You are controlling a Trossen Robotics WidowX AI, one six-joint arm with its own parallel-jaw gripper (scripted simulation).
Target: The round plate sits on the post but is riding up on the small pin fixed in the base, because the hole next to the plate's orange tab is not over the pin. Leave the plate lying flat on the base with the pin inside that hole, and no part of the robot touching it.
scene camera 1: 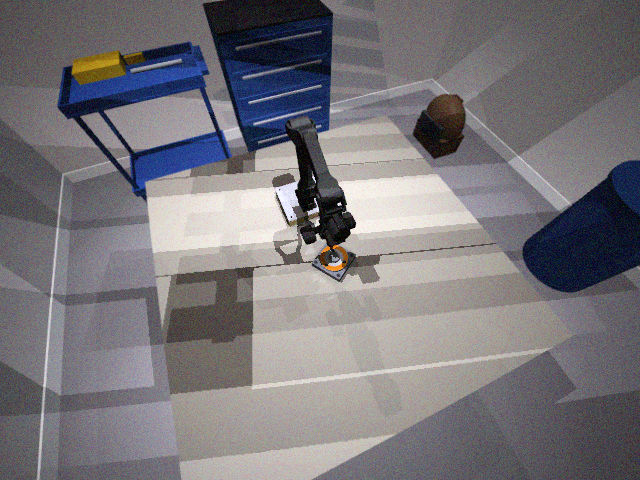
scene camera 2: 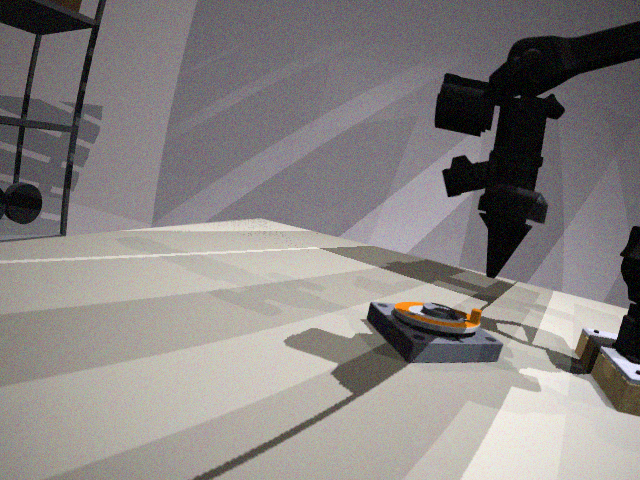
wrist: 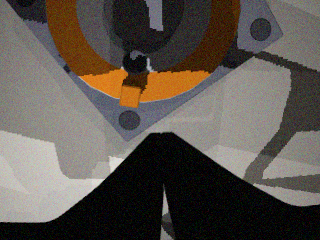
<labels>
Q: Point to a round plate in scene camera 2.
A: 411, 312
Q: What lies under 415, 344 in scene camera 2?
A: A square base.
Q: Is my gripper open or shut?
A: Shut.
</labels>
